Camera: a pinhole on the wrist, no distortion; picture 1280 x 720 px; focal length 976.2 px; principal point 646.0 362.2 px. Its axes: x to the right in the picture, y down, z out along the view. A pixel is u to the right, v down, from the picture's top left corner.
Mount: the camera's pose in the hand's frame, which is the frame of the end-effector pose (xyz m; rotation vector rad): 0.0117 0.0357 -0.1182 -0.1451 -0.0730 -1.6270
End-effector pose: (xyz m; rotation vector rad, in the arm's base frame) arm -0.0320 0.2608 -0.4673 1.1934 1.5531 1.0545
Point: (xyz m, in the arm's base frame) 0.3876 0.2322 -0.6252
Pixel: 970.1 189.9
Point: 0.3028 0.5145 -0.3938
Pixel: 438.5 667.8
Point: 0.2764 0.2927 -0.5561
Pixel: 888.7 299.2
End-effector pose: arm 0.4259 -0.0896 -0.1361 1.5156 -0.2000 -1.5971
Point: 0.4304 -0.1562 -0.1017
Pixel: 601.7 371.2
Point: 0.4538 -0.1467 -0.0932
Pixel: 494.5 309.0
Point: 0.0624 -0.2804 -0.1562
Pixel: 995.6 484.4
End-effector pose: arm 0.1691 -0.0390 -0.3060 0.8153 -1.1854 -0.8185
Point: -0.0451 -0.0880 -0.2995
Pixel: 1019.5 322.0
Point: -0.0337 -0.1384 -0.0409
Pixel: 442.9 693.4
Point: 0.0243 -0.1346 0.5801
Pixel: outside the picture
